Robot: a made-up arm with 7 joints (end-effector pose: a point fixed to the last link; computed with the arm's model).
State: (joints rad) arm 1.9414 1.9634 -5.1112 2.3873 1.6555 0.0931 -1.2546
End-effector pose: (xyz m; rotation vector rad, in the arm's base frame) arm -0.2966 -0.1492 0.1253 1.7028 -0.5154 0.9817
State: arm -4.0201 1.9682 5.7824 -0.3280 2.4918 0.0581 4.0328
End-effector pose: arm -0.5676 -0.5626 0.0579 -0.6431 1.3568 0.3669
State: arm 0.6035 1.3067 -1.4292 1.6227 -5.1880 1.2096 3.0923
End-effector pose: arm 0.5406 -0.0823 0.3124 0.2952 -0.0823 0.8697
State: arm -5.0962 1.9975 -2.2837 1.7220 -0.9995 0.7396 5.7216
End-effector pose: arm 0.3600 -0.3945 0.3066 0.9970 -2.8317 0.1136
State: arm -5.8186 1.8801 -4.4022 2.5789 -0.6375 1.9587 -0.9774
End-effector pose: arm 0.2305 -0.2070 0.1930 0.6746 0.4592 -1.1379
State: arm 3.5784 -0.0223 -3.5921 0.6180 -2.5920 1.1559 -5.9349
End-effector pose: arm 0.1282 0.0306 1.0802 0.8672 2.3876 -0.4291
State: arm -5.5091 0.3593 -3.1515 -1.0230 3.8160 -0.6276 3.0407
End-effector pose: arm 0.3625 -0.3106 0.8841 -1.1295 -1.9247 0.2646
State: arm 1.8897 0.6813 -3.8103 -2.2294 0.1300 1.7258 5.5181
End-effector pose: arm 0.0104 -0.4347 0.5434 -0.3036 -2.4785 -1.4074
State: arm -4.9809 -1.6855 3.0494 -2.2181 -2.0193 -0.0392 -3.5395
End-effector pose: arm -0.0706 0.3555 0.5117 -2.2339 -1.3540 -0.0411
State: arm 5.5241 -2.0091 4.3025 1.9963 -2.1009 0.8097 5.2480
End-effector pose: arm -0.3963 -0.0596 -0.0151 0.1798 0.7545 -2.2994
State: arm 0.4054 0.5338 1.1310 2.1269 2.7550 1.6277 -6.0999
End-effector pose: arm 0.1691 -0.3415 0.6662 -2.1211 -1.3538 -0.4276
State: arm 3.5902 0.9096 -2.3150 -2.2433 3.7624 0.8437 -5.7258
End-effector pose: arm -0.2083 0.2931 0.3931 0.0484 -1.1918 -0.0810
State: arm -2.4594 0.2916 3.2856 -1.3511 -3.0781 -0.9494 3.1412
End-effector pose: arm -0.3206 0.3044 0.8463 2.5456 -1.1568 0.9814
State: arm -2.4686 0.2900 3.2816 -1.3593 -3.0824 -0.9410 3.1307
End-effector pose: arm -0.3237 0.3010 0.8442 2.5456 -1.1190 0.9951
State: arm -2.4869 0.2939 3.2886 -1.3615 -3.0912 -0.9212 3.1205
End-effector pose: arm -0.3300 0.2991 0.8409 2.5351 -1.0805 1.0198
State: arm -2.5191 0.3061 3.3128 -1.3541 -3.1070 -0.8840 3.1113
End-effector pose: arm -0.3411 0.2992 0.8359 2.5090 -1.0424 1.0604
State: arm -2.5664 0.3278 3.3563 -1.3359 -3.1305 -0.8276 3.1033
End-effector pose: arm -0.3578 0.3006 0.8288 2.4661 -1.0060 1.1178
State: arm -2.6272 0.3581 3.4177 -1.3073 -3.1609 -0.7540 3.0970
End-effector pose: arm -0.3797 0.3019 0.8198 2.4096 -0.9731 1.1889
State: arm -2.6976 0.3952 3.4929 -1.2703 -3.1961 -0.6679 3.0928
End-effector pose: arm -0.4057 0.3010 0.8096 2.3452 -0.9463 1.2688
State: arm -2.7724 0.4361 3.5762 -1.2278 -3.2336 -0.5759 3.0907
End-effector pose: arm -0.4336 0.2966 0.7991 2.2802 -0.9270 1.3507
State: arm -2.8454 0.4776 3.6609 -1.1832 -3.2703 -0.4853 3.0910
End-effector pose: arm -0.4612 0.2885 0.7893 2.2209 -0.9174 1.4285
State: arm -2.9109 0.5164 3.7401 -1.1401 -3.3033 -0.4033 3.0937
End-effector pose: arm -0.4861 0.2778 0.7812 2.1720 -0.9176 1.4969
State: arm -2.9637 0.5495 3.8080 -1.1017 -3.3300 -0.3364 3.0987
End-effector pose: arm -0.5063 0.2667 0.7753 2.1363 -0.9279 1.5512
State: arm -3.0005 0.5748 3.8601 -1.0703 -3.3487 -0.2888 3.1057
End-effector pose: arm -0.5207 0.2579 0.7718 2.1140 -0.9466 1.5887
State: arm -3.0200 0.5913 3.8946 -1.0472 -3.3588 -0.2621 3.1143
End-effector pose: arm -0.5290 0.2532 0.7707 2.1036 -0.9723 1.6084
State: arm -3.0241 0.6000 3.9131 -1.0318 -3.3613 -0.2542 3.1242
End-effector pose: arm -0.5319 0.2533 0.7716 2.1023 -1.0034 1.6125
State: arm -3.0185 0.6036 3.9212 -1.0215 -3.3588 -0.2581 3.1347
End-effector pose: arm -0.5314 0.2565 0.7736 2.1060 -1.0375 1.6069
